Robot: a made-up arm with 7 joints. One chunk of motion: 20 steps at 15 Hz.
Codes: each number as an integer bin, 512 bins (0 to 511) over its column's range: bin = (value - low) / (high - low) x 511, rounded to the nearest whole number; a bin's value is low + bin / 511 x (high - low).
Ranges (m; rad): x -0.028..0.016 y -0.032..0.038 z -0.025..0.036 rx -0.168..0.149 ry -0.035..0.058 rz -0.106..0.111
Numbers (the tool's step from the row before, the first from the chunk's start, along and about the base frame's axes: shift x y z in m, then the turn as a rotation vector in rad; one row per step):
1: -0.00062 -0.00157 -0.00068 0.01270 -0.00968 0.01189
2: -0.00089 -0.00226 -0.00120 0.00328 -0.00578 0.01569
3: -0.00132 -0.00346 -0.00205 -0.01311 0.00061 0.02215
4: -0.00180 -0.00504 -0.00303 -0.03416 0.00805 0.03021
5: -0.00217 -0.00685 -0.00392 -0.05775 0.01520 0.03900
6: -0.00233 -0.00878 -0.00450 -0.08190 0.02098 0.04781
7: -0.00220 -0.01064 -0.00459 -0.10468 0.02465 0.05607
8: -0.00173 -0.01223 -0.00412 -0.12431 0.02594 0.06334
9: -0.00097 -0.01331 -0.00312 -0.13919 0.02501 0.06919
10: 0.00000 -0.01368 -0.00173 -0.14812 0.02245 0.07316
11: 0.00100 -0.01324 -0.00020 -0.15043 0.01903 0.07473
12: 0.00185 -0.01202 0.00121 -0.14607 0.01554 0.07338
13: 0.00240 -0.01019 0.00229 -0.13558 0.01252 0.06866
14: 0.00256 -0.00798 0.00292 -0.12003 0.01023 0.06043
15: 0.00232 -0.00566 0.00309 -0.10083 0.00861 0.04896
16: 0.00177 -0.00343 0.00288 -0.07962 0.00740 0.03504
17: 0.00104 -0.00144 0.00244 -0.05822 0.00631 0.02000
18: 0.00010 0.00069 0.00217 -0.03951 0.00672 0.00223
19: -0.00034 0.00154 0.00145 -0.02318 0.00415 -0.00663
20: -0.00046 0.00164 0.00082 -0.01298 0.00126 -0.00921
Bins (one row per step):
1: 318 222 204 291 139 278
2: 315 217 199 276 161 287
3: 310 208 192 250 196 302
4: 304 197 184 216 237 321
5: 300 184 177 178 276 341
6: 298 170 172 139 308 362
7: 300 156 171 102 328 382
8: 305 144 175 70 335 399
9: 314 136 183 46 330 413
10: 325 134 195 32 316 422
11: 337 137 208 28 297 426
12: 347 146 220 35 278 422
13: 353 159 229 52 261 411
14: 355 175 234 77 249 392
15: 352 192 235 108 240 365
16: 346 209 234 142 233 332
17: 337 223 230 177 227 297
18: 326 239 228 207 229 255
19: 321 245 222 233 215 234
20: 320 246 216 250 199 228

